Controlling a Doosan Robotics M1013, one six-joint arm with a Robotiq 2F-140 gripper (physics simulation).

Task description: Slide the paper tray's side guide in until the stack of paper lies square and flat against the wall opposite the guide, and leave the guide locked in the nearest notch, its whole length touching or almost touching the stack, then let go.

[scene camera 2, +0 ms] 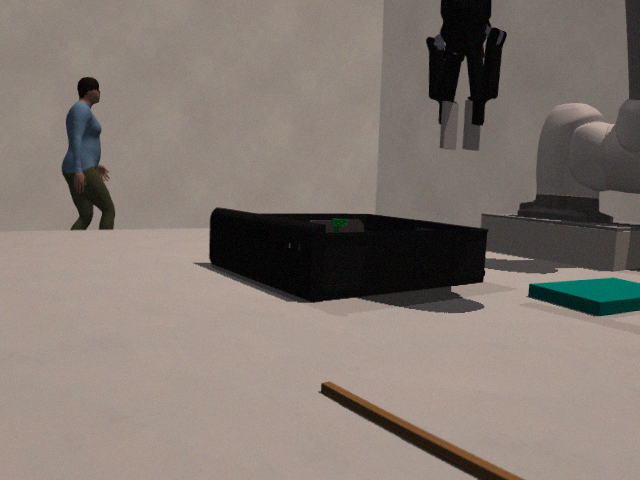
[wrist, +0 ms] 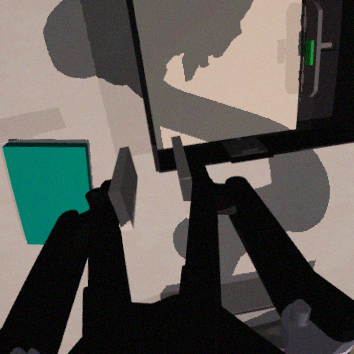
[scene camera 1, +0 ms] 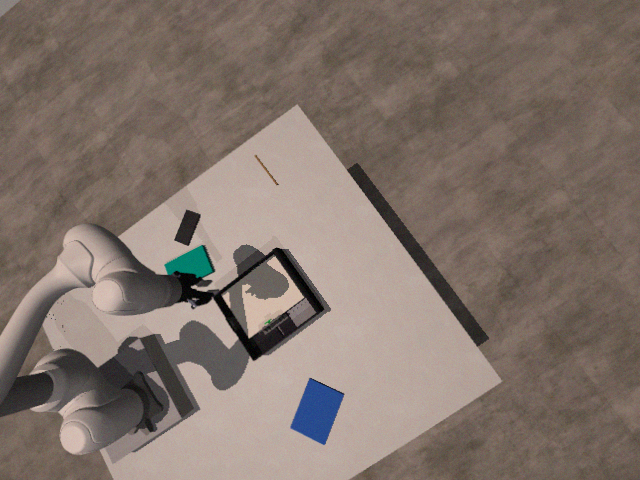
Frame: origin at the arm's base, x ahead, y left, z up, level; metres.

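Seen in the pictures: gripper, fingertip midpoint: [scene camera 2: 459, 149] [wrist: 153, 157] [scene camera 1: 212, 287]; arm's base, origin of the base link: [scene camera 2: 565, 219] [scene camera 1: 136, 402].
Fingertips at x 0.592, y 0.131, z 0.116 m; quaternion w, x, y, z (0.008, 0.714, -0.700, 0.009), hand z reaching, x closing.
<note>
Offsets run from my fingertips to a thing's top centre. Level surfaces: height alone.
The black paper tray {dx +0.081, dy -0.151, dz -0.106 m} [scene camera 1: 305, 283] [scene camera 2: 398, 263] [wrist: 300, 140] stands on the table. The pale paper stack {dx +0.075, dy -0.112, dz -0.161 m} [scene camera 1: 249, 310] [wrist: 260, 75] lies in it, partly in the arm's shadow. Its left edge in the wrist view runs along the wall opposite the guide, with no clear gap showing. The side guide {dx +0.046, dy -0.213, dz -0.120 m} [wrist: 319, 30] is at the stack's other edge, looking close to it along the length in view. Its green latch {dx +0.047, dy -0.206, dz -0.120 m} [scene camera 1: 268, 321] [scene camera 2: 339, 222] [wrist: 310, 52] shows; notch engagement cannot be told. My gripper [scene camera 1: 210, 290] [scene camera 2: 460, 138] [wrist: 153, 157] is partly open and empty, above and outside the tray's near corner.
A teal block {dx -0.124, dy +0.196, dz -0.184 m} [scene camera 1: 191, 261] [scene camera 2: 594, 294] [wrist: 50, 190] lies beside the tray. A dark block {dx -0.026, dy +0.351, dz -0.194 m} [scene camera 1: 187, 227], a brown stick {dx +0.414, dy +0.317, dz -0.195 m} [scene camera 1: 266, 169] [scene camera 2: 413, 434] and a blue block {dx -0.034, dy -0.603, dz -0.194 m} [scene camera 1: 317, 411] lie on the table {dz -0.203 m} [scene camera 1: 392, 351]. A person [scene camera 2: 82, 139] stands beyond the table.
</note>
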